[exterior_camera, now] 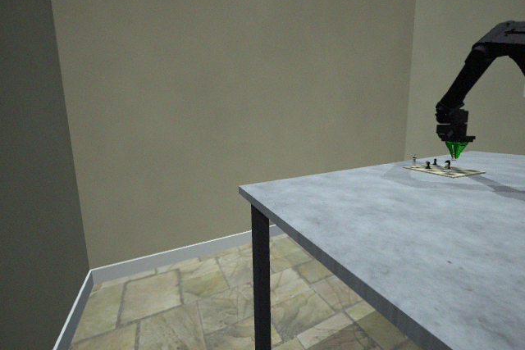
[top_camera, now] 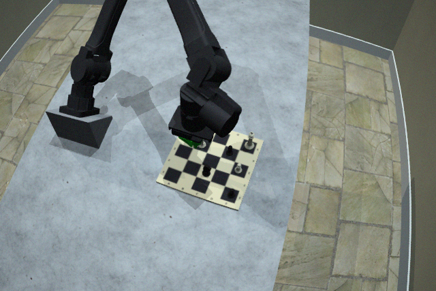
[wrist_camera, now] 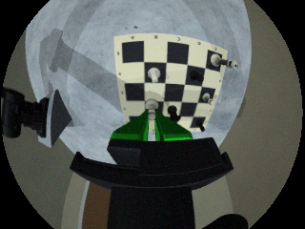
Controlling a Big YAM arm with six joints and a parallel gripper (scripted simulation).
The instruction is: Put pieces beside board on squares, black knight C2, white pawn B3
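Now: the chessboard 4 cm ahead of my hand and 7 cm below it. Round my hand: tall white piece: 13 cm ahead, 8 cm to the left, 3 cm below; black knight: 4 cm ahead, 3 cm to the right, 5 cm below.
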